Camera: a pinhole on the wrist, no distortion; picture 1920 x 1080 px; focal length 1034.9 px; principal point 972.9 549.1 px. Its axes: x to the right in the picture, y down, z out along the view. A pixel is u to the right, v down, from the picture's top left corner.
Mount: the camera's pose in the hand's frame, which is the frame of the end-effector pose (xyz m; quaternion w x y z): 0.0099 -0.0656 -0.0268 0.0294 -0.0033 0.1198 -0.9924
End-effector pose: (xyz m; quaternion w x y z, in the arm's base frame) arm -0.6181 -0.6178 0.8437 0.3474 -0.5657 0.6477 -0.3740
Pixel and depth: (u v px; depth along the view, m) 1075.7 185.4 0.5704
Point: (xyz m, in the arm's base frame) -0.1054 -0.6211 0.5786
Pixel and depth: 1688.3 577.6 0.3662
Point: -0.2211 -0.4264 0.8494
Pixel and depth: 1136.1 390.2 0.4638
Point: -0.1737 -0.6065 0.7318
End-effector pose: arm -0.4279 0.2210 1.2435 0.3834 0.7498 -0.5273 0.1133
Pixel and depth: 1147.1 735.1 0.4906
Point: -0.3147 0.0070 0.7928
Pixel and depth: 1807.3 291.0 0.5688
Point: -0.6673 0.1618 0.5645
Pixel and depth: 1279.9 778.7 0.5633
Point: -0.3123 0.0300 0.6777
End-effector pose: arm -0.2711 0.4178 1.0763 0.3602 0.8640 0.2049 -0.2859
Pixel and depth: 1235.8 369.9 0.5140
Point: -0.5924 0.1069 0.8125
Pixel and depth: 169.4 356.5 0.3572
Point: -0.2100 0.2575 0.6625
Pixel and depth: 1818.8 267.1 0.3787
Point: -0.6647 0.1516 1.0206
